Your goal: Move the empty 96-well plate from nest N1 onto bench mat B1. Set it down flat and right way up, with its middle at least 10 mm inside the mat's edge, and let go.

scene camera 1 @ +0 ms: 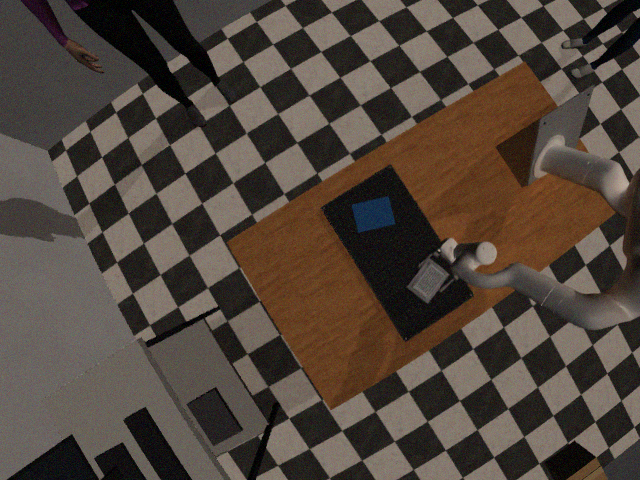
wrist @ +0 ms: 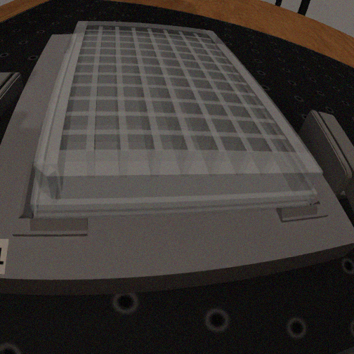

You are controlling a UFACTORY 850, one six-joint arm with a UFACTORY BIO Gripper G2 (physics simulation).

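Observation:
The clear 96-well plate (scene camera 1: 431,279) (wrist: 165,105) sits flat and right way up in the grey nest (scene camera 1: 424,298) (wrist: 175,250). Part of a label shows at the nest's left edge in the wrist view. My gripper (scene camera 1: 440,269) (wrist: 170,117) is open around the plate, one finger beyond each long side. A gap shows between the left finger and the plate; the right finger stands close beside the plate's right side, and whether it touches is hard to tell. The blue bench mat B1 (scene camera 1: 373,214) lies in the upper part of scene camera 1; no plate is on it.
Nest and mat are both on a black board (scene camera 1: 382,253) (wrist: 165,325) with ringed holes, which lies on the wooden table (scene camera 1: 289,268) (wrist: 300,30). My arm reaches in from the right. A grey upright panel (scene camera 1: 573,116) stands at the table's far right. People stand beyond the table.

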